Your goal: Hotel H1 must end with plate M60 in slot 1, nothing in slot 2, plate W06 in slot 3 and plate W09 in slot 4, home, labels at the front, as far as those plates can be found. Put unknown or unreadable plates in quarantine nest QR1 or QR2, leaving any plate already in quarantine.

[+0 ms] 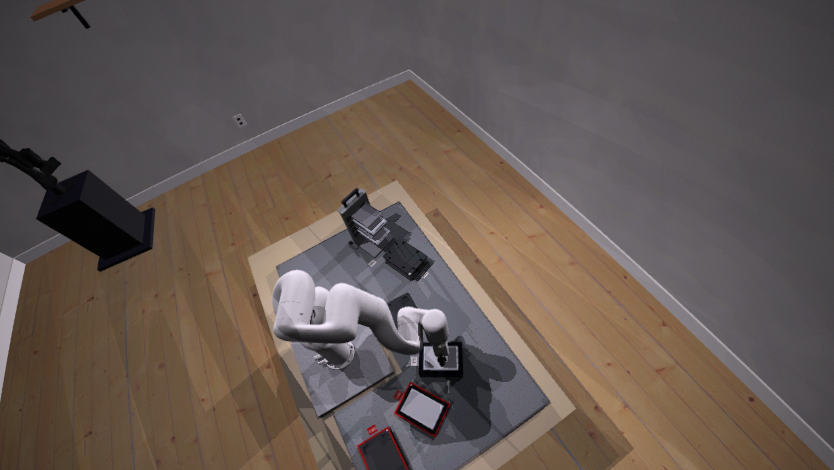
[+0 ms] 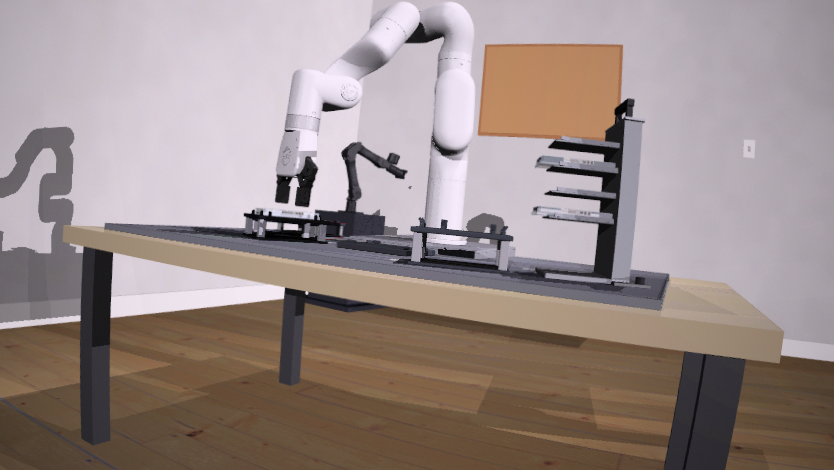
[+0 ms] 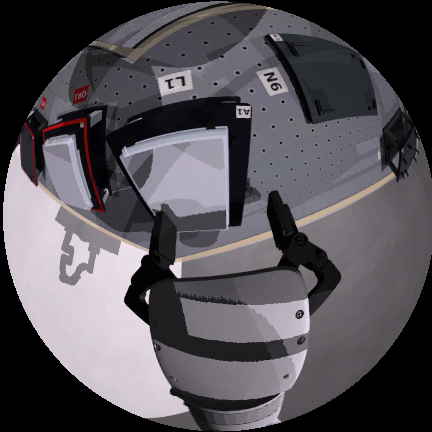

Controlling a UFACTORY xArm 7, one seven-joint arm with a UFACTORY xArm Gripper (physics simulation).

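Pixels of known places: gripper, fingertip midpoint: point(image 2: 291, 204) point(image 3: 216, 209); arm's base at its link origin: point(image 1: 339, 353) point(image 2: 441, 242).
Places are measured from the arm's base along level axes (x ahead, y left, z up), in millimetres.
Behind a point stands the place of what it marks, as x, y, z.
My gripper point(image 1: 442, 360) @(369, -169, 58) point(image 2: 292, 203) @(369, -169, 58) point(image 3: 216, 209) @(369, -169, 58) is open and empty, pointing down a little above a pale plate point(image 2: 285, 213) @(388, -167, 38) point(image 3: 185, 175) @(332, -176, 44) in the black nest point(image 3: 241, 170) @(362, -139, 30) labelled L1. Another pale plate point(image 1: 421, 409) @(216, -326, 35) point(image 3: 62, 170) @(217, -301, 34) lies in the red-rimmed nest point(image 1: 441, 419) @(265, -383, 20) labelled QR1. A second red-rimmed nest point(image 1: 382, 452) @(38, -392, 20) shows a dark top with no pale plate. The hotel point(image 1: 345, 220) @(234, 461, 191) point(image 2: 627, 198) @(356, 529, 118) holds pale plates on its second shelf from the top point(image 2: 574, 163) @(374, 440, 167) and its lowest shelf point(image 2: 571, 213) @(369, 440, 86). Plate labels are too small to read.
A low dark nest point(image 1: 402, 301) @(316, 94, -8) point(image 3: 332, 82) @(307, 9, -8) lies beside the label N6. A raised black nest point(image 1: 406, 259) @(408, 246, 40) point(image 2: 461, 232) @(463, 292, 38) point(image 3: 400, 145) without a pale plate stands between it and the hotel. A black arm point(image 2: 353, 175) stands beyond the table point(image 2: 408, 303) @(620, 304, -61).
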